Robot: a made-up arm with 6 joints. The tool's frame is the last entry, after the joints.
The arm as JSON. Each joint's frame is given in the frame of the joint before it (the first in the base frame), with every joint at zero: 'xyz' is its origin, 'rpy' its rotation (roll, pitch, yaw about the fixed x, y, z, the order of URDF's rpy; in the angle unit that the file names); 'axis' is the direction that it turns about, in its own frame. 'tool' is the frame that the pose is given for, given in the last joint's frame.
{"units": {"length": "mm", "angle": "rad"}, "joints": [
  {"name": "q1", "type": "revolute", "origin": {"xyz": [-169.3, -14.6, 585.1], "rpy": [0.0, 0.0, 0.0]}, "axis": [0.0, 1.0, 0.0]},
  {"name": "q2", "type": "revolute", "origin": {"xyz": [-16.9, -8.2, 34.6], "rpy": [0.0, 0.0, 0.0]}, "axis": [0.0, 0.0, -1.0]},
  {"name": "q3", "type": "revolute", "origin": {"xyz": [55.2, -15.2, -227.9], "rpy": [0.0, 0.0, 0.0]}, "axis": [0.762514, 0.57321, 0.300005]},
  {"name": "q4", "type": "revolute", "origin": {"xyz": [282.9, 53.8, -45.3], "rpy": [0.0, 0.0, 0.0]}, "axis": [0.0, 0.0, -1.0]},
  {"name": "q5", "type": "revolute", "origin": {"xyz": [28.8, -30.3, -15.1], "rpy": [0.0, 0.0, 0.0]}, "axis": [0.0, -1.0, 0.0]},
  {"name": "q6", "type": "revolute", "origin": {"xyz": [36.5, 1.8, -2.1], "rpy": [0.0, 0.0, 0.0]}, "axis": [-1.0, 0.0, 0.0]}
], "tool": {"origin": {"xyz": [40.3, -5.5, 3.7], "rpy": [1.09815, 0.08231, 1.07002]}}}
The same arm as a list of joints. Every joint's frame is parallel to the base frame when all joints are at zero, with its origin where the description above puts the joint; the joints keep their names.
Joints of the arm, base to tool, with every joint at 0 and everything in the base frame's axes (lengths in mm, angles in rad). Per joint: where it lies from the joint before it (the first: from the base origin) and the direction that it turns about. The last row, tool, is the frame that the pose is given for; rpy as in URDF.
q1: xyz -169.3 -14.6 585.1 axis 0 1 0
q2: xyz -16.9 -8.2 34.6 axis 0 0 -1
q3: xyz 55.2 -15.2 -227.9 axis 0.762514 0.57321 0.300005
q4: xyz 282.9 53.8 -45.3 axis 0 0 -1
q5: xyz 28.8 -30.3 -15.1 axis 0 -1 0
q6: xyz 36.5 1.8 -2.1 axis -1 0 0
tool: xyz 40.3 -5.5 3.7 rpy 1.0981 0.0823 1.0700

